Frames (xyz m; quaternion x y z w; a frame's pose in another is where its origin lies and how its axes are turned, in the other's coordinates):
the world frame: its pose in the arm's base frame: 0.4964 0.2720 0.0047 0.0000 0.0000 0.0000 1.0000
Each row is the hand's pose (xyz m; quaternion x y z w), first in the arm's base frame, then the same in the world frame.
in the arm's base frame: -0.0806 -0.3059 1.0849 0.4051 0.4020 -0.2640 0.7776
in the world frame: -0.5770 -0.5779 1.0802 0.4051 0.4020 -0.2640 0.7776
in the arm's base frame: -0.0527 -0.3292 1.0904 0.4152 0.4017 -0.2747 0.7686
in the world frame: -0.5491 -0.6012 1.0857 0.4152 0.4017 -0.2747 0.7686
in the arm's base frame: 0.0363 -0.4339 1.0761 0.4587 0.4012 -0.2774 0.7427
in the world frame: -0.4601 -0.7059 1.0714 0.4587 0.4012 -0.2774 0.7427
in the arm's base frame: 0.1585 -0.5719 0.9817 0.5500 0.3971 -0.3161 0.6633
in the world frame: -0.3379 -0.8439 0.9770 0.5500 0.3971 -0.3161 0.6633
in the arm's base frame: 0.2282 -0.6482 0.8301 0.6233 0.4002 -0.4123 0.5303
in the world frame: -0.2682 -0.9202 0.8254 0.6233 0.4002 -0.4123 0.5303
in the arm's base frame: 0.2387 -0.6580 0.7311 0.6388 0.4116 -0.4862 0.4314
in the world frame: -0.2577 -0.9300 0.7264 0.6388 0.4116 -0.4862 0.4314
